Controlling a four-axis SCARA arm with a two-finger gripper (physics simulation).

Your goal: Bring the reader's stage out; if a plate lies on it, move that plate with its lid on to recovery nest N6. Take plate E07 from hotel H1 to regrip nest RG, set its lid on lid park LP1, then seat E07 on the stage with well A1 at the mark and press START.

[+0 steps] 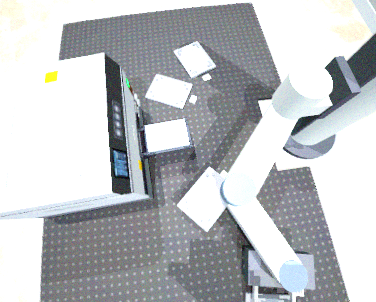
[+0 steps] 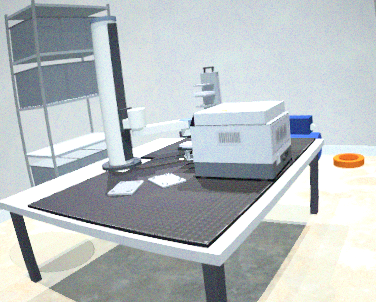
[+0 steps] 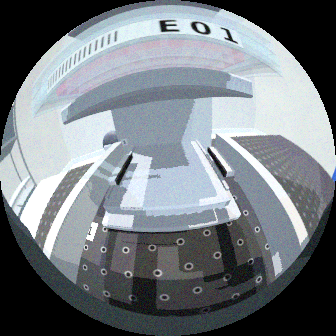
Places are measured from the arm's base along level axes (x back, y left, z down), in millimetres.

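Pixels of known places: gripper, fingertip midpoint: (image 3: pixel 168 143); arm's base at its link origin: (image 1: pixel 301 129) (image 2: pixel 121 165).
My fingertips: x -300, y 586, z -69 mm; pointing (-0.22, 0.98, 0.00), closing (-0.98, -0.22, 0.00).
Note:
Ahead of a thing's pixels: the offset from my fingertips to its top centre. "spot": to the spot under its first point. Level surfaces: height alone.
The reader {dx -502, dy -565, dz -248 mm} (image 1: pixel 65 135) (image 2: pixel 240 137) stands with its stage (image 1: pixel 170 152) out at the front. A white rectangular top shows on the stage; I cannot tell if it is a lidded plate. My gripper (image 3: pixel 168 143) is at the hotel (image 2: pixel 210 90) (image 3: pixel 152 122), low, with its fingers drawn in on either side of the bottom shelf {dx +8, dy -9, dz +15 mm} (image 3: pixel 175 192) and no plate between them. A plate labelled E01 {spot: dx +7, dy -85, dz -59 mm} (image 3: pixel 200 30), with pinkish contents, sits on the shelf above. Plate E07 cannot be made out. White flat nests {spot: dx -76, dy -961, dz +44 mm} (image 1: pixel 195 59) {spot: dx -205, dy -815, dz +46 mm} (image 1: pixel 169 91) {spot: dx -143, dy -369, dz -4 mm} (image 1: pixel 202 200) lie on the mat; their small labels are unreadable.
The arm's column (image 2: pixel 107 95) stands on the table beside the dark perforated mat {dz +56 mm} (image 1: pixel 110 250) (image 2: pixel 165 220). The elbow (image 1: pixel 239 189) hangs over the edge of the nearest white nest. A storage rack (image 2: pixel 41 100) stands behind the table. An orange ring (image 2: pixel 348 164) lies on the floor.

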